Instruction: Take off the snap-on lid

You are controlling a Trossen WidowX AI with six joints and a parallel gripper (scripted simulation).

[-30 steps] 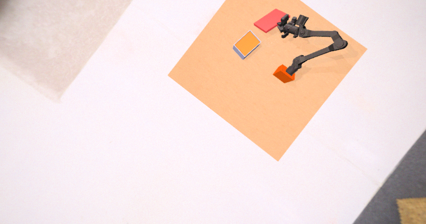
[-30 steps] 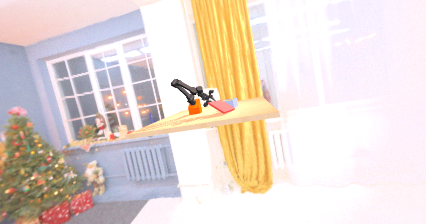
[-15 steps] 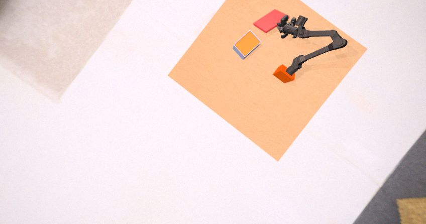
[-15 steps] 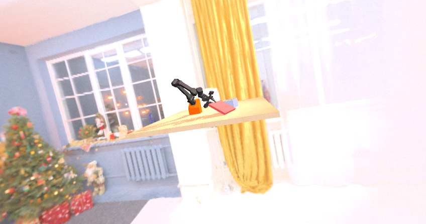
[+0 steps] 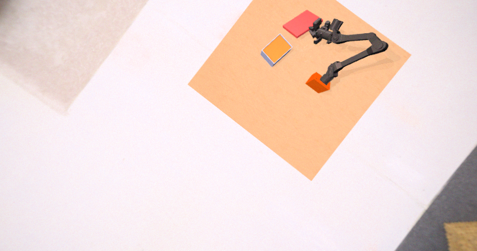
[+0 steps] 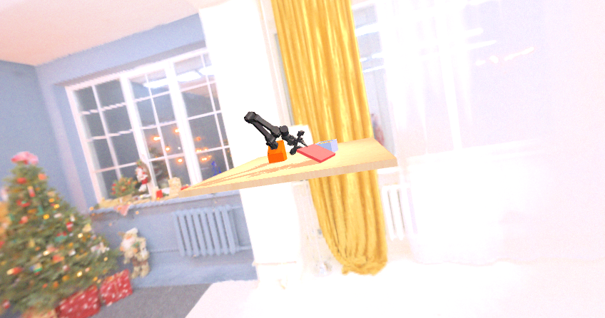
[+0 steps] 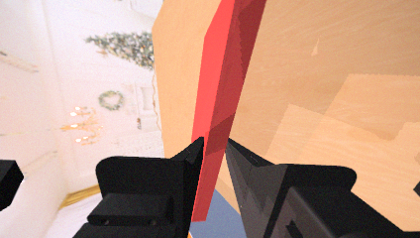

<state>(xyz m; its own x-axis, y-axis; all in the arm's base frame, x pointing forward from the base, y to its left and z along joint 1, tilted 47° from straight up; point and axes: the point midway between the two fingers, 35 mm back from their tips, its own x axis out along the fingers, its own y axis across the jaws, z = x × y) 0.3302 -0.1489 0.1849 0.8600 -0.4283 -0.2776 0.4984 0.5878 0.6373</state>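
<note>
The red lid lies 7 cm ahead of my gripper tip, 2 cm to the right of it and 4 cm below it. The rest, counted from my gripper tip: storage box (7 cm ahead, 28 cm to the left, 5 cm below).
</note>
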